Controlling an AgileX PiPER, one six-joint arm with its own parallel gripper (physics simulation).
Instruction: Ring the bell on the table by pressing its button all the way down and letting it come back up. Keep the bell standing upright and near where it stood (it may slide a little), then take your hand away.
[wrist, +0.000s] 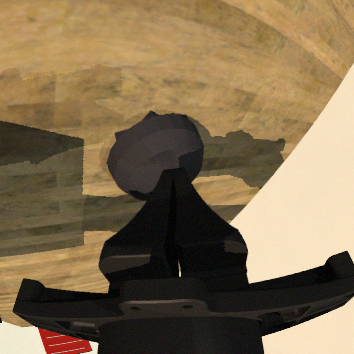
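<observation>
The bell is a dark, rounded, faceted shape standing on the wooden table, near the middle of the wrist view. Its button does not show; the fingertips cover the near edge of the bell. My gripper is shut, with its two black fingers together and nothing between them. The fingertips overlap the lower right part of the bell in the view. Whether they touch it cannot be told.
The wooden table has a curved edge on the right, with a pale surface beyond it. Dark shadows lie left and right of the bell. A red striped object shows at the lower left, beyond the table.
</observation>
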